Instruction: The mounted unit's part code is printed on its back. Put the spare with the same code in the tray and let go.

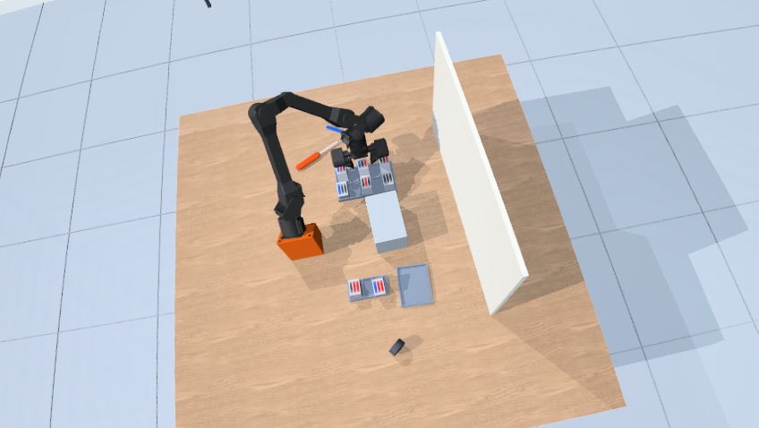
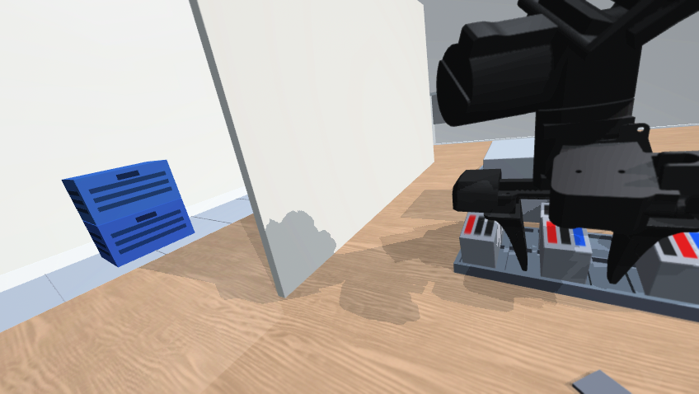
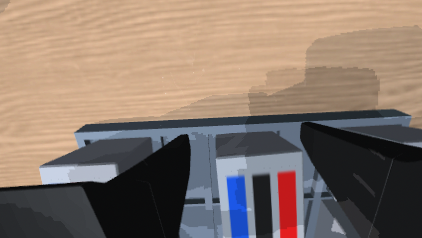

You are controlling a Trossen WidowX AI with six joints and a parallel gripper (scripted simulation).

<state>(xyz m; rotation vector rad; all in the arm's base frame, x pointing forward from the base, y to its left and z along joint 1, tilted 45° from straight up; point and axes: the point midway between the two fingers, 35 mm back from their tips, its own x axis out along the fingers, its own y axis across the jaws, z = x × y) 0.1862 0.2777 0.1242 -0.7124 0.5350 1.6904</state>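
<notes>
Right now the grey tray is 150 mm ahead of my gripper tip, 430 mm to the right of it and 20 mm below it. Also, from my gripper tip: white wall panel 320 mm ahead, 190 mm to the right, 200 mm above; light grey block 80 mm ahead, 220 mm to the right, 30 mm above; blue pen 70 mm behind, 150 mm to the left, 20 mm below.
</notes>
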